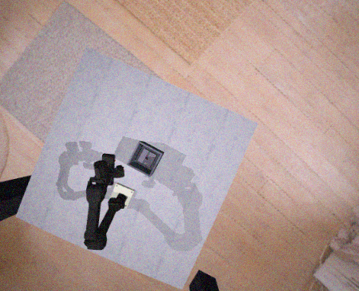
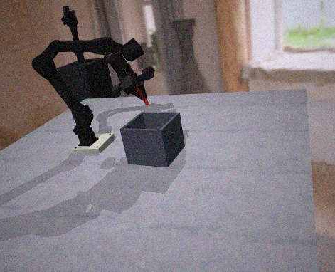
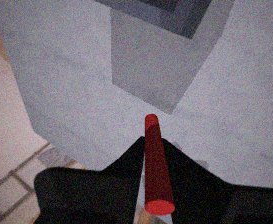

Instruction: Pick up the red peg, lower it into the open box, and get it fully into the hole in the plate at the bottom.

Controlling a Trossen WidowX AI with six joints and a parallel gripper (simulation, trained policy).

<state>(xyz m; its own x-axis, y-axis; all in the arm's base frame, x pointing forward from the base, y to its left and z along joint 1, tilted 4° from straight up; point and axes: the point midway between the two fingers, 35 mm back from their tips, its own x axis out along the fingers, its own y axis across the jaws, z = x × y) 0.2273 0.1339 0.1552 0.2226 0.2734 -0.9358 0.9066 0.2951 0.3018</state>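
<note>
Right now the light grey plate is 110 mm ahead of my gripper tip, 160 mm to the right of it and 120 mm below it. Round my gripper tip: red peg 10 mm to the right, 10 mm above.
</note>
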